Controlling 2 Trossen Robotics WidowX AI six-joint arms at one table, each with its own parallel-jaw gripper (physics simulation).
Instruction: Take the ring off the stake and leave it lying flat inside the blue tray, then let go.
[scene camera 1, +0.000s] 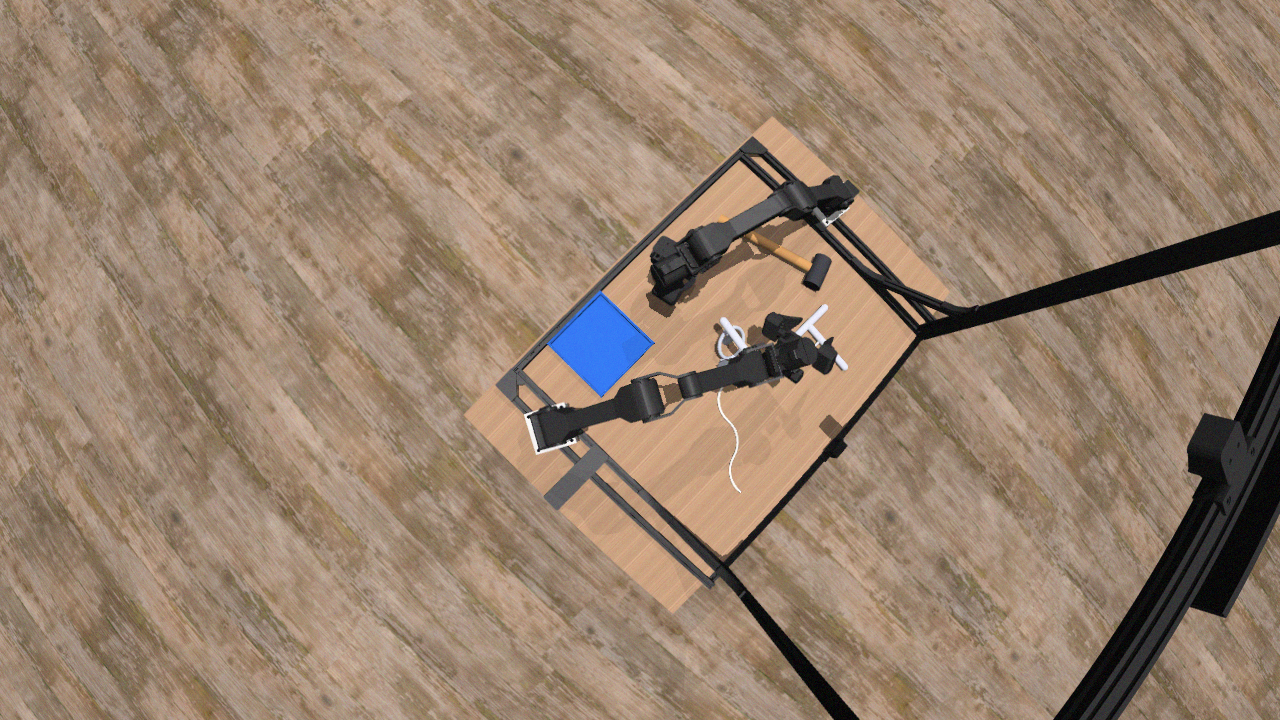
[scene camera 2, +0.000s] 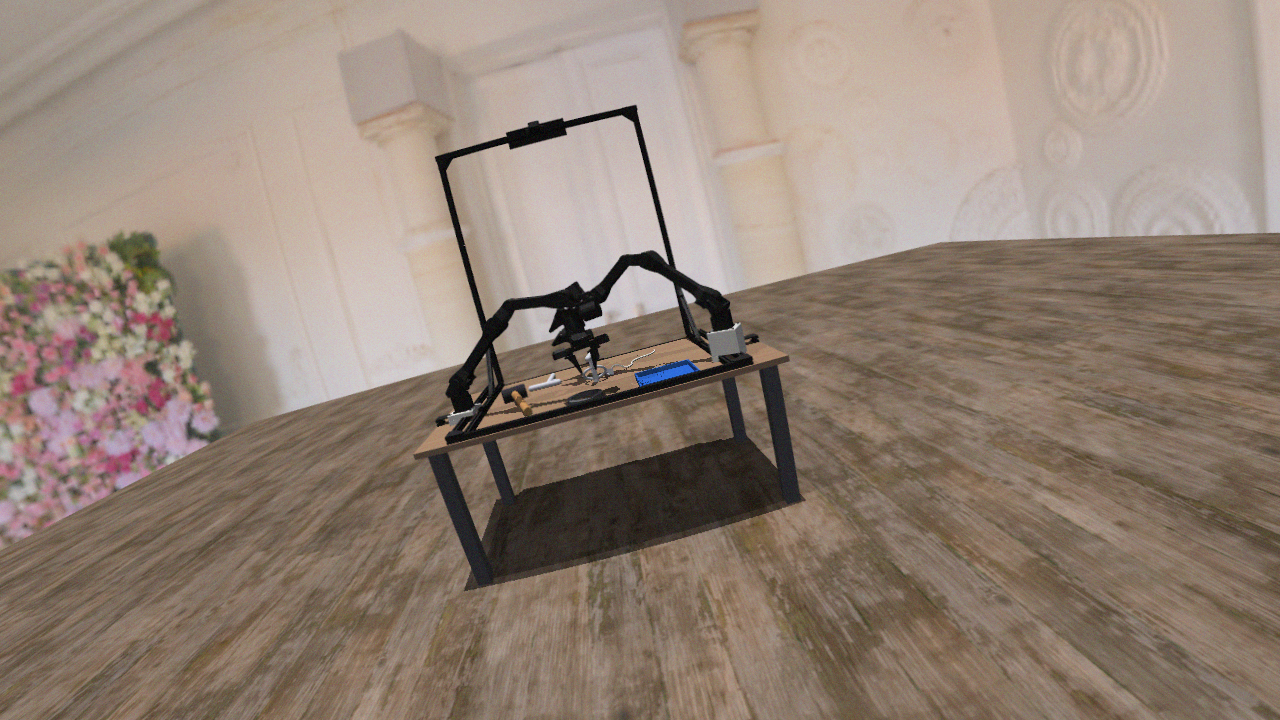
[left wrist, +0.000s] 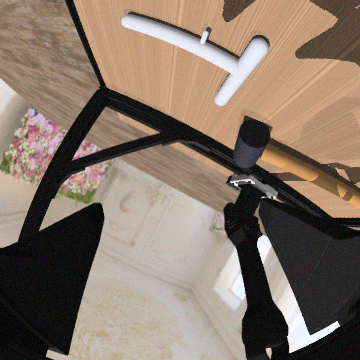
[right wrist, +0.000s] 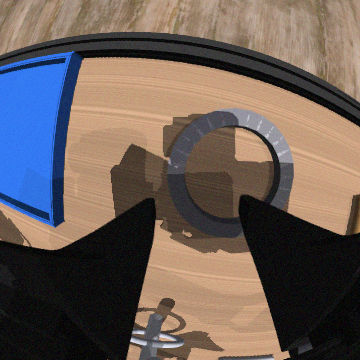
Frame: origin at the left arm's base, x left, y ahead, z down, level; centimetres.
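Seen in the pictures: left gripper, fingertip midpoint: (scene camera 1: 817, 328) (scene camera 2: 550, 338) (left wrist: 183, 208); right gripper, fingertip midpoint: (scene camera 2: 589, 372) (right wrist: 197, 204); left arm's base, link origin: (scene camera 1: 550, 428) (scene camera 2: 724, 328); right arm's base, link origin: (scene camera 1: 827, 203) (scene camera 2: 464, 409) (left wrist: 251, 189).
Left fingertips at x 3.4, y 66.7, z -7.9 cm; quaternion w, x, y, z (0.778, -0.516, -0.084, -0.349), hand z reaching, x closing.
Pixels of each thing's top centre, then the offset from my left fingertips to it. "spot": a spot on its surface instead.
- thin pale ring, surface spot: (right wrist: 172, 344) spot: dx +7.7, dy -16.3, dz +12.6 cm
- upright grey stake, top centre: (scene camera 1: 738, 340) dx +3.4, dy -17.4, dz +7.2 cm
- square blue tray, top centre: (right wrist: 3, 134) (scene camera 1: 600, 343) (scene camera 2: 665, 371) dx +13.5, dy -49.1, dz +15.7 cm
- large dark grey ring, top centre: (right wrist: 234, 176) (scene camera 2: 584, 395) dx +26.6, dy -24.9, dz +16.5 cm
- hammer, top centre: (left wrist: 313, 191) (scene camera 1: 776, 243) (scene camera 2: 517, 393) dx +25.3, dy +2.7, dz +13.0 cm
- white T-shaped piece, top centre: (left wrist: 176, 51) (scene camera 1: 831, 342) (scene camera 2: 546, 378) dx -3.9, dy +9.8, dz +16.0 cm
- white cord, surface spot: (scene camera 1: 736, 438) spot: dx -20.0, dy -23.1, dz +17.5 cm
A thin pale ring (scene camera 1: 718, 343) (right wrist: 172, 344) is around the upright grey stake (scene camera 1: 732, 333) (right wrist: 155, 325). The square blue tray (scene camera 1: 601, 344) (scene camera 2: 666, 373) (right wrist: 25, 140) lies flat and empty on the table. My right gripper (right wrist: 197, 204) is partly open and empty, pointing down above the table between the tray and a hammer; its fingertips overlap the near edge of a large dark ring in the right wrist view. My left gripper (left wrist: 183, 208) is wide open and empty, high beyond the stake, near a white T-shaped piece. In scene camera 2 the two grippers overlap.
The large dark grey ring (right wrist: 286, 170) (scene camera 2: 586, 395) lies on the table beside the tray. The hammer (scene camera 1: 815, 271) (scene camera 2: 515, 394) (left wrist: 252, 142) lies near the right arm. The white T-shaped piece (left wrist: 185, 45) (scene camera 2: 544, 382) and a white cord (scene camera 1: 735, 438) lie on the table. A black frame surrounds it.
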